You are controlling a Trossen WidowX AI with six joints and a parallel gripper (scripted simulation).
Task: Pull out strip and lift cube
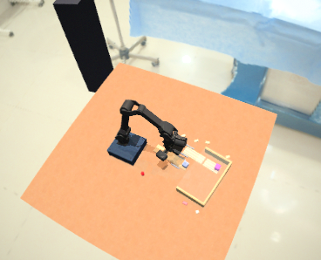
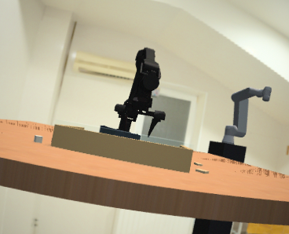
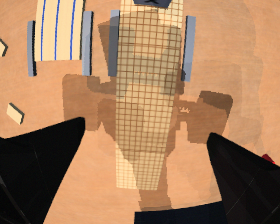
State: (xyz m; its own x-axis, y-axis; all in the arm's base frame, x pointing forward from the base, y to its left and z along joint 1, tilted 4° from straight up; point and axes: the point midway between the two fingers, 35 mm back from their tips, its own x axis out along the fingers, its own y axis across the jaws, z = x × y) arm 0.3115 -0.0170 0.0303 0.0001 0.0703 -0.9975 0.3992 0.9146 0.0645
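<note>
Now: the labelled cube 100 mm ahead of my gripper tip, 40 mm to the right of it and 40 mm below it. Round my gripper tip: white bit (310 mm to the right, 240 mm ahead, 50 mm below); red bit (160 mm to the right, 130 mm behind, 50 mm below); pink bit (270 mm to the right, 160 mm ahead, 50 mm below).
</note>
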